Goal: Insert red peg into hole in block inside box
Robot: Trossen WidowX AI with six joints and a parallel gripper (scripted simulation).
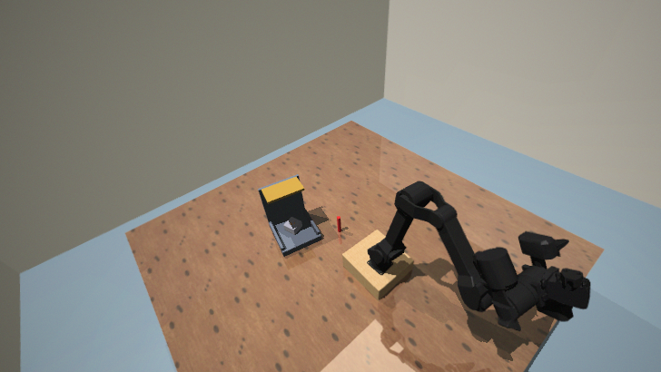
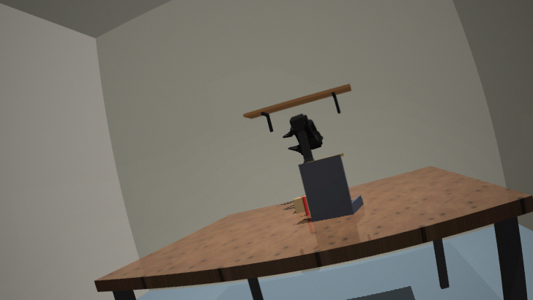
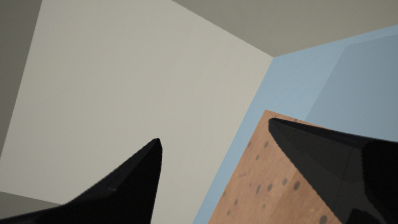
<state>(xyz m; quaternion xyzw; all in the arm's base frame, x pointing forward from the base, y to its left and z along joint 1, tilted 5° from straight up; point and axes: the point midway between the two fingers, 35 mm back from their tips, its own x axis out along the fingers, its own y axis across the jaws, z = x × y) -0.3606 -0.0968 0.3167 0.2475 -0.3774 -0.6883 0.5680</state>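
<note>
Now: gripper tip 63 cm short of the red peg, 31 cm above it and 11 cm to the right of it. Also, from my gripper tip: back wall (82 cm ahead, 24 cm below, 22 cm to the left); then yellow roof (78 cm ahead, 23 cm to the left, 14 cm below).
</note>
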